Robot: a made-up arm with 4 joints.
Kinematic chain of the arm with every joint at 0, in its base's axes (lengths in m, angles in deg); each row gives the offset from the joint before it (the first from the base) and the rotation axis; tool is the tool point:
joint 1: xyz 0 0 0.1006 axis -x
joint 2: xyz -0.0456 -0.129 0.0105 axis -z
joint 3: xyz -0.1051 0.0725 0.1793 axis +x
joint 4: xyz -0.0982 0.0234 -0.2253 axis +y
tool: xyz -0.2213 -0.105 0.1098
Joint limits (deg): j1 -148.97..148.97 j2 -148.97..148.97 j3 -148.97..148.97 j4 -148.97..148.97
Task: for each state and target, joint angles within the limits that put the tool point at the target. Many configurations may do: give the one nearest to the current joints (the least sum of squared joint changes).
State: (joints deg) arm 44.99 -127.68 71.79 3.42
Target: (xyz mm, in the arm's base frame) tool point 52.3 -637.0 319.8
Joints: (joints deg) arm 11.31 -135.13 85.73 -31.40
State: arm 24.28 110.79 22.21 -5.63
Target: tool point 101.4 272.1 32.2
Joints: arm 22.62 104.66 19.89 -3.23
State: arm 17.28 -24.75 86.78 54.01
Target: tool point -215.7 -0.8 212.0
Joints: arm 18.05 8.08 101.84 68.65
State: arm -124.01 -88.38 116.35 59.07
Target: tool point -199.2 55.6 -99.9
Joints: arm -139.62 -58.94 120.85 84.23
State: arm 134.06 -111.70 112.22 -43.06
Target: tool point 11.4 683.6 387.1
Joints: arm 137.67 -134.92 117.54 -40.01
